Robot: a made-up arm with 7 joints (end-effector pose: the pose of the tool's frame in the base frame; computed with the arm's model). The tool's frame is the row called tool.
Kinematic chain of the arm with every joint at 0, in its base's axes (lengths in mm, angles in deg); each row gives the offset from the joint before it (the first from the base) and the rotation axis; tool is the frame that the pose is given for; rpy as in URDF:
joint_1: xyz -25 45 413 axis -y
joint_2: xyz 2 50 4 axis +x
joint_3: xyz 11 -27 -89 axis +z
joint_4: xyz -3 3 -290 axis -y
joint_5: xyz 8 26 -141 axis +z
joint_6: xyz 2 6 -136 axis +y
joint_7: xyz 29 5 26 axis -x
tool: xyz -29 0 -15 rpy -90 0 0
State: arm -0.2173 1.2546 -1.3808 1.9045 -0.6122 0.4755 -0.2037
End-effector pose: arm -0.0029 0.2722 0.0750 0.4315 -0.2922 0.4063 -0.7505
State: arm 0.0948 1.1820 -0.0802 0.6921 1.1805 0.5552 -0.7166
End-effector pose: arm 0.1705 0.6409 0.2175 0.8694 -0.1930 -0.4206 0.1734
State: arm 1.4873 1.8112 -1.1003 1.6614 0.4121 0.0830 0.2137
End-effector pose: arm 0.1372 0.4902 0.5646 0.7296 -0.0604 -0.1863 -0.6552
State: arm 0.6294 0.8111 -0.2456 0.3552 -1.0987 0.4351 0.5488
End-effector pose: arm 0.3330 0.5264 0.1223 0.8911 -0.2854 0.3203 -0.1478
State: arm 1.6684 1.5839 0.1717 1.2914 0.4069 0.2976 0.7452
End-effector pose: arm -0.1076 0.5328 0.6631 0.4886 0.1192 -0.5728 -0.6473
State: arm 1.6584 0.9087 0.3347 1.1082 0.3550 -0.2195 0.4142
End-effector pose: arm 0.1880 0.5338 0.6582 0.1718 0.1805 -0.7200 -0.6477
